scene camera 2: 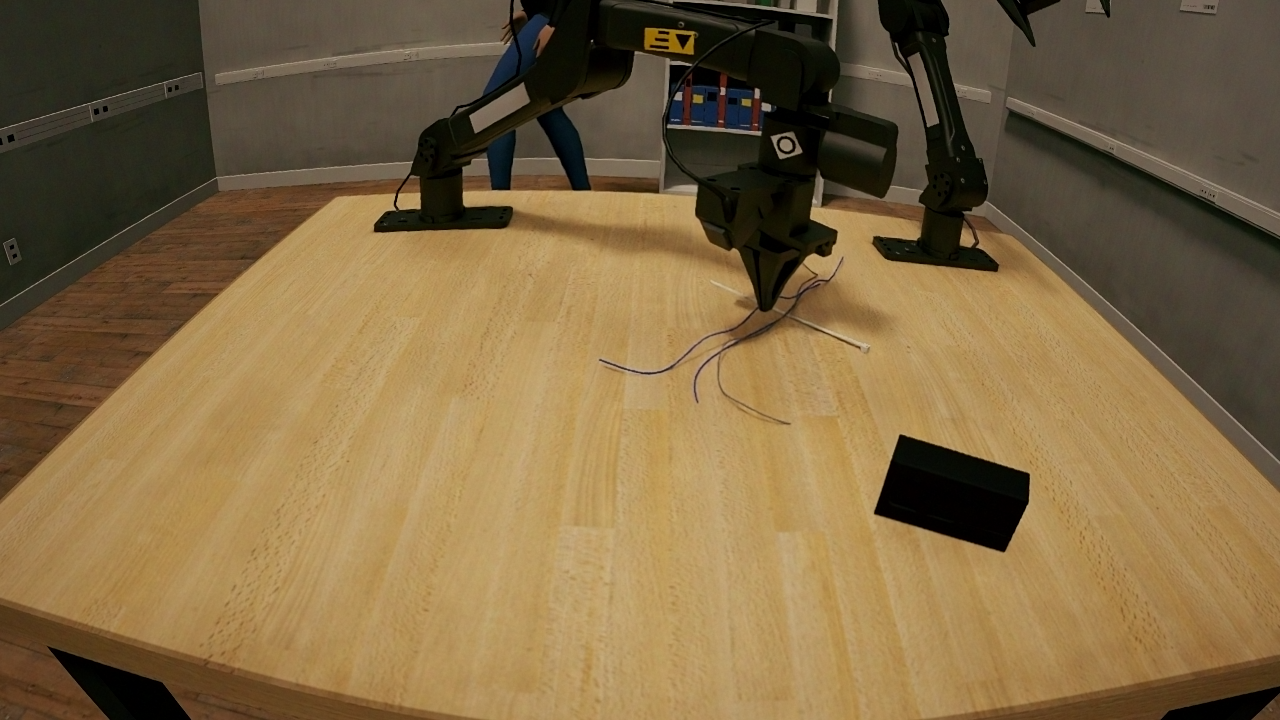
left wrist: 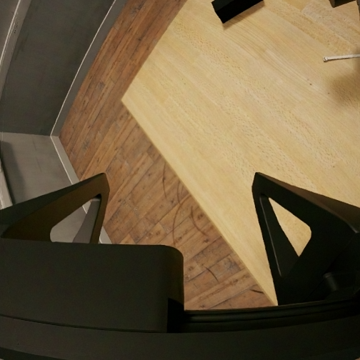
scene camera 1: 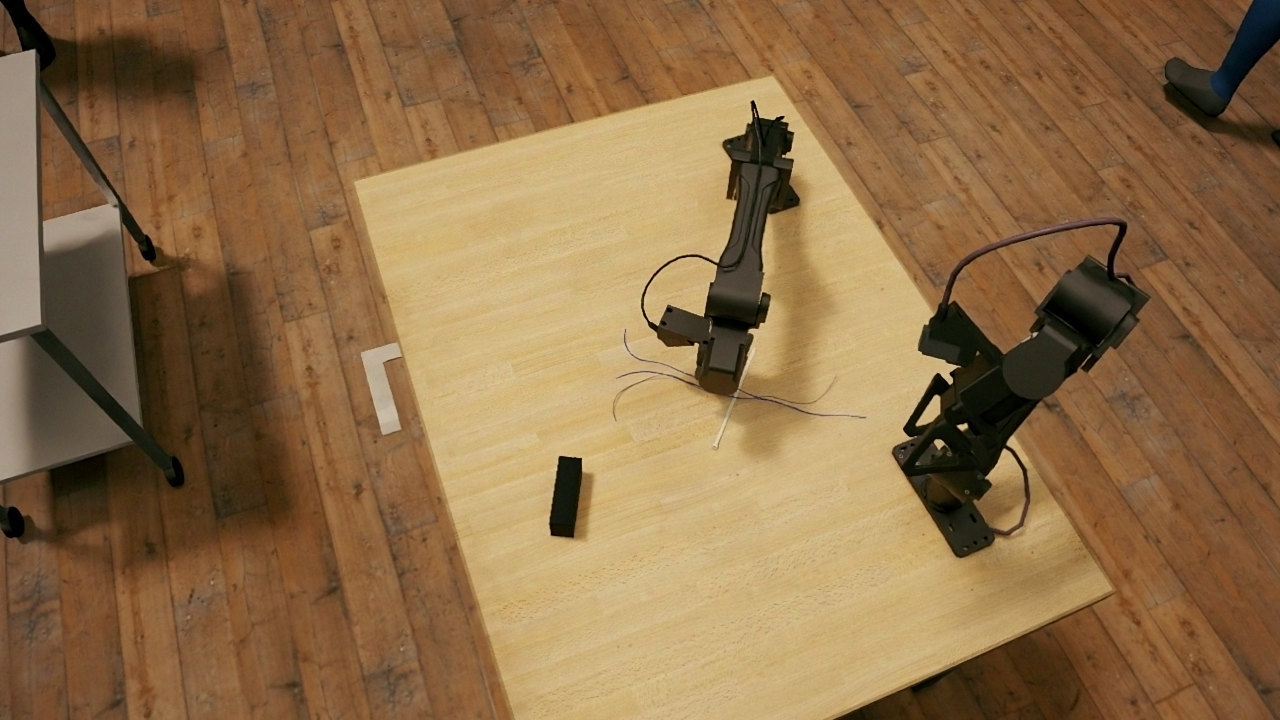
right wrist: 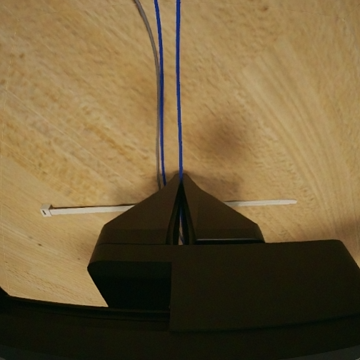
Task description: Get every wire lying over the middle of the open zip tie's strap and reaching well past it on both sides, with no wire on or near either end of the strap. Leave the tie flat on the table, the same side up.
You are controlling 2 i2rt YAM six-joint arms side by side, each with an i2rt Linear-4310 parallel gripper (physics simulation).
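Pixels of known places: left gripper, fingertip midpoint: (scene camera 2: 1069,29) (scene camera 1: 905,452); right gripper, fingertip midpoint: (scene camera 2: 765,310); left arm's base at its link origin: (scene camera 2: 936,257) (scene camera 1: 941,495); right arm's base at its link origin: (scene camera 2: 442,221).
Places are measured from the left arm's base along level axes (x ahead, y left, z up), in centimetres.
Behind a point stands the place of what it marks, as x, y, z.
The white open zip tie (scene camera 1: 726,418) @(25.3, -25.3, 0.3) (scene camera 2: 832,333) @(26.5, -24.3, 0.3) (left wrist: 342,57) (right wrist: 92,209) lies flat, its head at the lower end in scene camera 1. My right gripper (scene camera 2: 765,307) @(23.9, -31.1, 1.3) (right wrist: 180,181) is shut on one blue wire (scene camera 1: 644,360) @(33.2, -40.3, 0.5) (scene camera 2: 657,372) @(34.5, -42.2, 0.1) (right wrist: 179,100), low over the strap's middle, hiding the crossing. A second blue wire (scene camera 1: 644,371) @(34.0, -38.5, 0.2) (scene camera 2: 697,380) @(35.7, -39.0, 0.2) (right wrist: 161,100) and a grey wire (scene camera 1: 617,401) @(40.6, -35.2, 0.8) (scene camera 2: 742,404) @(40.3, -35.6, 0.8) (right wrist: 156,60) run beside it. Wires extend on both sides of the strap; both strap ends show free of wires. My left gripper (left wrist: 180,180) is open and empty, away from them.
A black block (scene camera 1: 565,497) @(54.7, -20.6, 5.0) (scene camera 2: 950,492) @(55.6, -23.0, 3.8) (left wrist: 235,9) stands on the wooden table (scene camera 1: 805,626) @(29.7, 9.4, 0.0) (scene camera 2: 358,555) @(58.7, -62.3, 0.0), beyond the tie's head end. The left arm is raised above its base at the right of scene camera 1.
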